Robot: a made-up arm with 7 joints. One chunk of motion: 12 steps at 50 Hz.
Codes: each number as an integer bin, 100 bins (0 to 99) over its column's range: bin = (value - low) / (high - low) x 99, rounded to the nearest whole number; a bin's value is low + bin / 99 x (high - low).
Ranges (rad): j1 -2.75..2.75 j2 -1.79..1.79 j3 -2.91..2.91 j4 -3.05..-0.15 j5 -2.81..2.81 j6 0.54..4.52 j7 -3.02..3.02
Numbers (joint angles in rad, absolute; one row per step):
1: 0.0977 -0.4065 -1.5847 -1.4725 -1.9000 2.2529 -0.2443
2: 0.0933 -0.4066 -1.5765 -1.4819 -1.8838 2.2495 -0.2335
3: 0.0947 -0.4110 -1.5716 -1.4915 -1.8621 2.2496 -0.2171
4: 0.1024 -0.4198 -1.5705 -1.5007 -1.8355 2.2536 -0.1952
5: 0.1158 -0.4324 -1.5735 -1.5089 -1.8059 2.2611 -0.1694
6: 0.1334 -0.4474 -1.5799 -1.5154 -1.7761 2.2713 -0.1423
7: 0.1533 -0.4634 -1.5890 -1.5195 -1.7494 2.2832 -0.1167
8: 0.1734 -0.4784 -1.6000 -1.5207 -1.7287 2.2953 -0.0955
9: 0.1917 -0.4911 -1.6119 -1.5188 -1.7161 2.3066 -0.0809
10: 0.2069 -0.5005 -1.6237 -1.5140 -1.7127 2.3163 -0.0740
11: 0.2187 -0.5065 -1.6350 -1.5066 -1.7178 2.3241 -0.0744
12: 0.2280 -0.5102 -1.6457 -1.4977 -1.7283 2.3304 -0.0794
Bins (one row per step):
1: 51 38 23 54 16 43 45
2: 51 38 23 54 16 43 46
3: 51 38 23 53 17 43 46
4: 51 38 23 53 17 43 46
5: 52 38 23 53 18 43 47
6: 52 37 23 52 18 43 47
7: 52 37 22 52 19 43 48
8: 53 36 22 52 19 44 48
9: 53 36 22 52 19 44 48
10: 53 36 22 52 19 44 48
11: 53 35 22 53 19 44 48
12: 54 35 22 53 19 45 48

